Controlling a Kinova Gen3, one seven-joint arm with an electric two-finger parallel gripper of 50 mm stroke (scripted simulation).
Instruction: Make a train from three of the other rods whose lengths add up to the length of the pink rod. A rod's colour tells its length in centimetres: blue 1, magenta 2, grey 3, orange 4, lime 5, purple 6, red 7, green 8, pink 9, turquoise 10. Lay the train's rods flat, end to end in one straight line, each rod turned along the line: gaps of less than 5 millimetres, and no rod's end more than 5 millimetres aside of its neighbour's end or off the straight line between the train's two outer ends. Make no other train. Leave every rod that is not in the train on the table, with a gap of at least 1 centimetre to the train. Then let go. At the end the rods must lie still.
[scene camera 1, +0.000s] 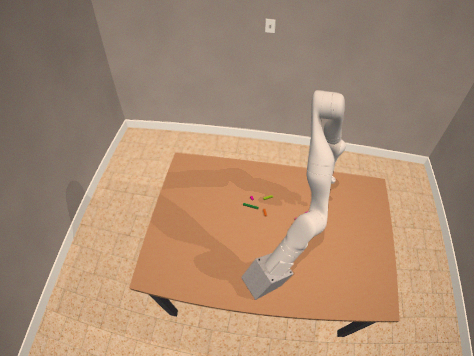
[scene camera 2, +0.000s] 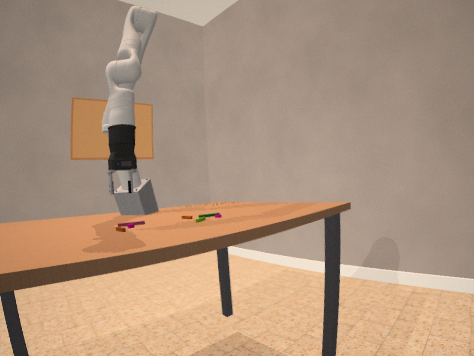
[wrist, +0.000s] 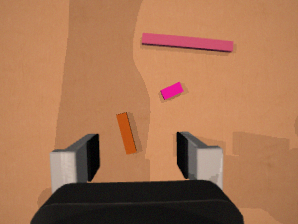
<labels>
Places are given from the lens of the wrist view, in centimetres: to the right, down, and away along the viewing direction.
my gripper (wrist: 138, 149): -1, 2, 19
pink rod (wrist: 150, 39): 0, -7, 28
</labels>
